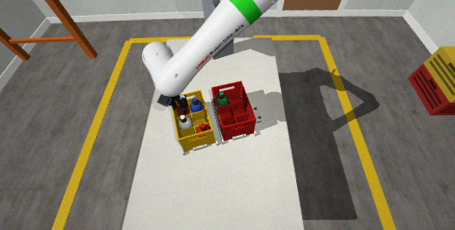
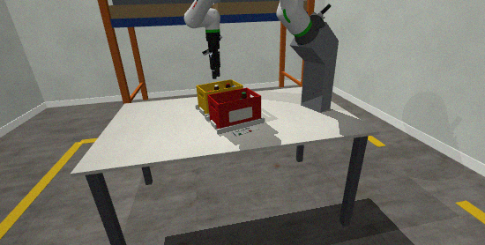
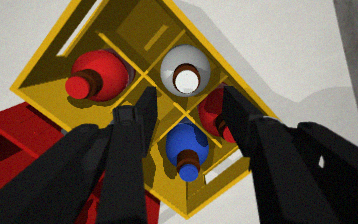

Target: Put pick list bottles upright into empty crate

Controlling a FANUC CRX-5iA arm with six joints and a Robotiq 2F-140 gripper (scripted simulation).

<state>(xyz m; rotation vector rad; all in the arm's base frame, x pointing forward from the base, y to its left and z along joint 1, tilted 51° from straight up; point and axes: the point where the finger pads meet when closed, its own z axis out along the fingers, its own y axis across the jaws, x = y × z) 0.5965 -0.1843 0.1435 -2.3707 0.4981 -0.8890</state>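
The white-capped bottle is 160 mm below my hand. Also, from my hand: blue-labelled bottle: 120 mm behind, 20 mm to the left, 160 mm below; red-labelled bottle: 70 mm behind, 40 mm to the right, 160 mm below; yellow crate: 20 mm behind, 40 mm to the left, 170 mm below.
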